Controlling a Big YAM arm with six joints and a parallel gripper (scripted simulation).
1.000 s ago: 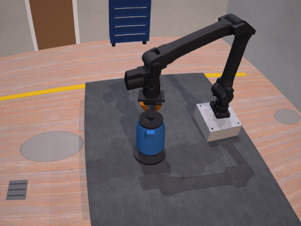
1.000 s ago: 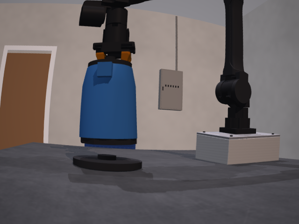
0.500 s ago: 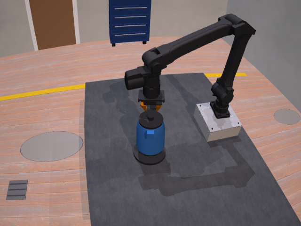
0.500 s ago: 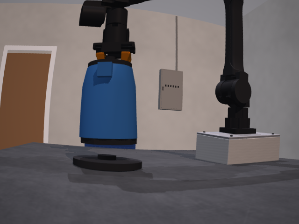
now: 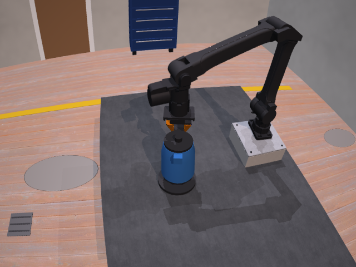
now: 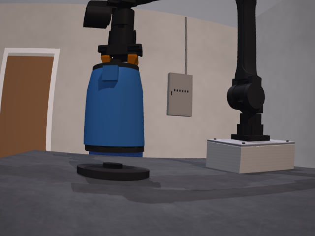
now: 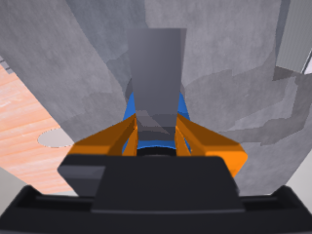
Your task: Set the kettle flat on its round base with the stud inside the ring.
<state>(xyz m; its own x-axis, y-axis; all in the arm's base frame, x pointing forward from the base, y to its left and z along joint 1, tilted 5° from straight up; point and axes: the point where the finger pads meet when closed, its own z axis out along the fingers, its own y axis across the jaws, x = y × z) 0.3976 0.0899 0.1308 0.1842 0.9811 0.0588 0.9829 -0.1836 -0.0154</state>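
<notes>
The blue kettle is 30 mm to the left of my hand and 50 mm below it. The rest, counted from my hand: black round base 10 mm ahead, 60 mm to the left, 180 mm below.
</notes>
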